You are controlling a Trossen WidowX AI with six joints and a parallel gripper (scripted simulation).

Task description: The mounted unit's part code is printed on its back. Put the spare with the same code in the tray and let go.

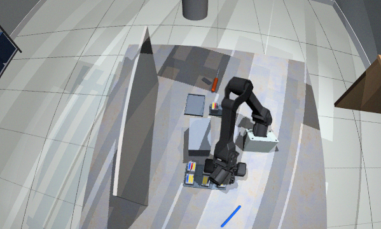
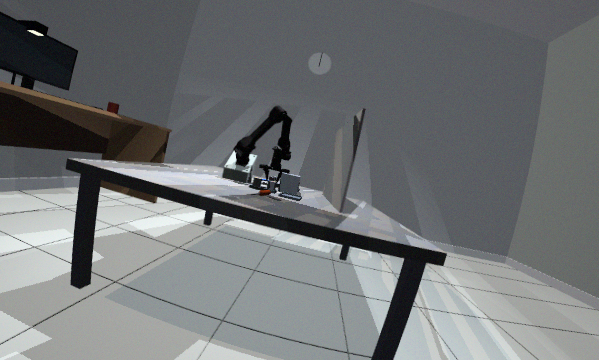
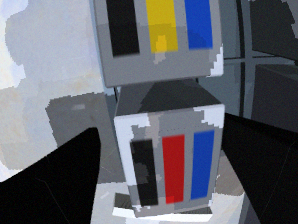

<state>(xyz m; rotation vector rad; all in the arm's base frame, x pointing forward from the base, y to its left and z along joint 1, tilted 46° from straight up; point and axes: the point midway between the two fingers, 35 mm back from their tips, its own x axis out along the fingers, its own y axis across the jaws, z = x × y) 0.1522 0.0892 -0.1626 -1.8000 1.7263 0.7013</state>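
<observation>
Now: gripper tip 190 mm short of the flat grey tray, 350 mm to the left of it and 10 mm above it. Also, from my gripper tip: mounted unit (140 mm ahead, 140 mm to the right, 30 mm above); blue pen (70 mm behind, 220 mm to the left, 10 mm below); grey spare block (20 mm above).
</observation>
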